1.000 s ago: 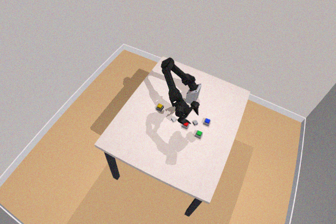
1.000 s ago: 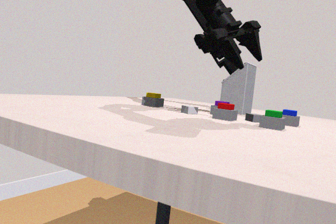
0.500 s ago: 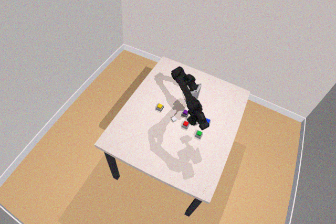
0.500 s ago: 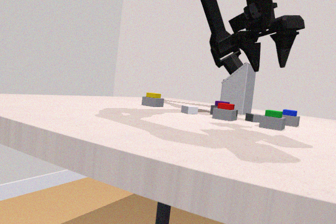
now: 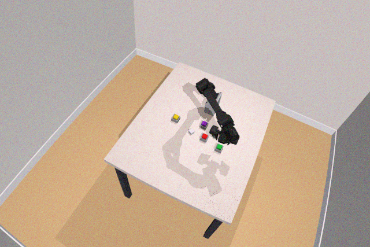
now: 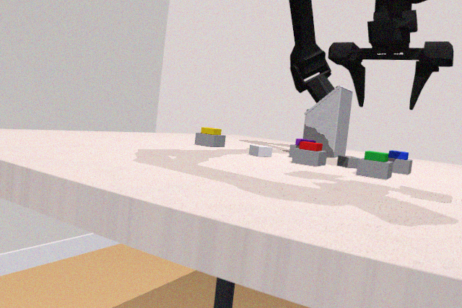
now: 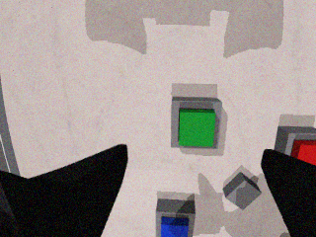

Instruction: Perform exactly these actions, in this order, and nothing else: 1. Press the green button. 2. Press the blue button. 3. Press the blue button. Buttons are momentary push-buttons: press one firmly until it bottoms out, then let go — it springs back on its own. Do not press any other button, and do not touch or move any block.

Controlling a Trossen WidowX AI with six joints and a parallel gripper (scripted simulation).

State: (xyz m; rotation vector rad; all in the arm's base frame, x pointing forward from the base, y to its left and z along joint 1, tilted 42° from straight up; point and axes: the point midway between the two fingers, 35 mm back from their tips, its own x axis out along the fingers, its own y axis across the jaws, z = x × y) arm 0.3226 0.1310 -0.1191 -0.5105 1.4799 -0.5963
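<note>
My gripper tip is now 1 cm past the green button, 1 cm to the left of it and 8 cm above it. Also, from my gripper tip: dark grey block: 10 cm behind, 7 cm to the right, 10 cm below; then blue button: 14 cm behind, 2 cm to the left, 8 cm below; then red button: 4 cm behind, 13 cm to the right, 8 cm below.
</note>
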